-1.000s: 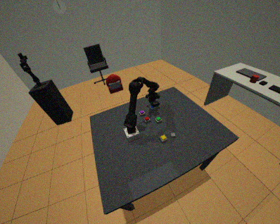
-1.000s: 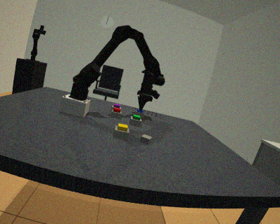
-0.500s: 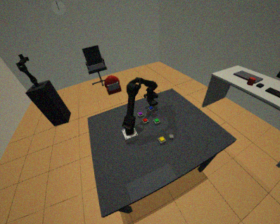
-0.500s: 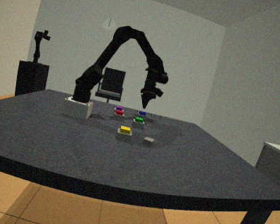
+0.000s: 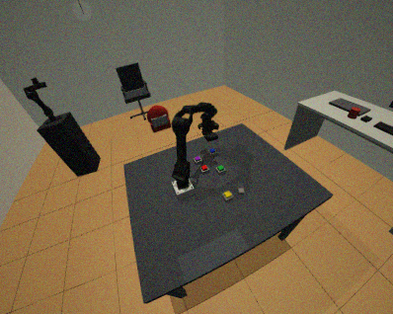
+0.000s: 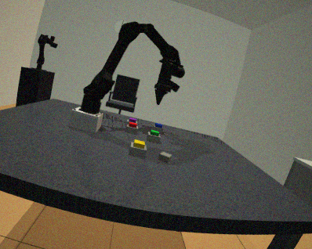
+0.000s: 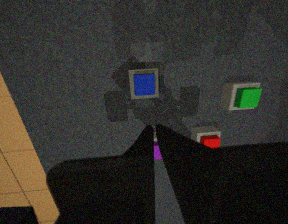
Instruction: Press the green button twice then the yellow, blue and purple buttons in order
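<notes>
Now: the purple button 10 cm behind my gripper tip, 3 cm to the right of it and 10 cm below it. The rest, counted from my gripper tip: green button: 2 cm ahead, 18 cm to the right, 10 cm below; blue button: 3 cm ahead, 10 cm below; red button: 8 cm behind, 14 cm to the right, 10 cm below.
</notes>
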